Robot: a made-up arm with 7 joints.
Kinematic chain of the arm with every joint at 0, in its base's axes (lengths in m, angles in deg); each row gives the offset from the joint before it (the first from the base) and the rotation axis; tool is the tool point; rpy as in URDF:
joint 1: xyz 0 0 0.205 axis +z
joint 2: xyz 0 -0.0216 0.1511 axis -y
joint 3: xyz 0 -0.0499 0.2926 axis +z
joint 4: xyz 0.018 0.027 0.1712 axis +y
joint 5: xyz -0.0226 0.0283 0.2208 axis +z
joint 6: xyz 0 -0.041 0.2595 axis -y
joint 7: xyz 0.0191 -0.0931 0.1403 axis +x
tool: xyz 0 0 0 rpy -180 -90 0
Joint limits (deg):
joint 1: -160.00..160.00
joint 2: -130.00..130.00
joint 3: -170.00..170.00
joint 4: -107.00..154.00
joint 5: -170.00..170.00
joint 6: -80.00..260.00
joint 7: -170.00..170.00
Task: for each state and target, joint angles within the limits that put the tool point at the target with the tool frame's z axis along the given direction. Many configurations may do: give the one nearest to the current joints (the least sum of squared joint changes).
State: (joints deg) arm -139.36 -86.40 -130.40 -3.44 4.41 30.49 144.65
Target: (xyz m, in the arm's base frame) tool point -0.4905 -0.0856 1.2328 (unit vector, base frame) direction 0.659 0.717 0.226
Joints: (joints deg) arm -149.71 -57.64 -159.19 52.52 1.35 10.79 144.65
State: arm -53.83 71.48 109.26 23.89 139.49 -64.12 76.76
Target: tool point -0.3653 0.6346 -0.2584 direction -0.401 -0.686 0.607
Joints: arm -62.19 105.64 135.29 42.72 144.79 -75.13 76.76
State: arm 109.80 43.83 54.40 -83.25 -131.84 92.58 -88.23
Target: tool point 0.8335 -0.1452 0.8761 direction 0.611 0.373 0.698
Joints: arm 140.44 39.24 88.66 -34.68 -120.03 71.38 -88.23
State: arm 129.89 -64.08 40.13 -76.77 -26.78 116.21 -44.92
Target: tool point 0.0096 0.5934 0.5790 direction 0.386 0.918 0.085
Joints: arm 159.33 -49.05 87.16 -84.66 -30.89 94.38 -44.92
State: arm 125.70 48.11 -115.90 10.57 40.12 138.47 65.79
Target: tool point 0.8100 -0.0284 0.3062 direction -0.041 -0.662 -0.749
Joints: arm 159.87 88.01 -105.07 15.89 63.49 177.55 65.79
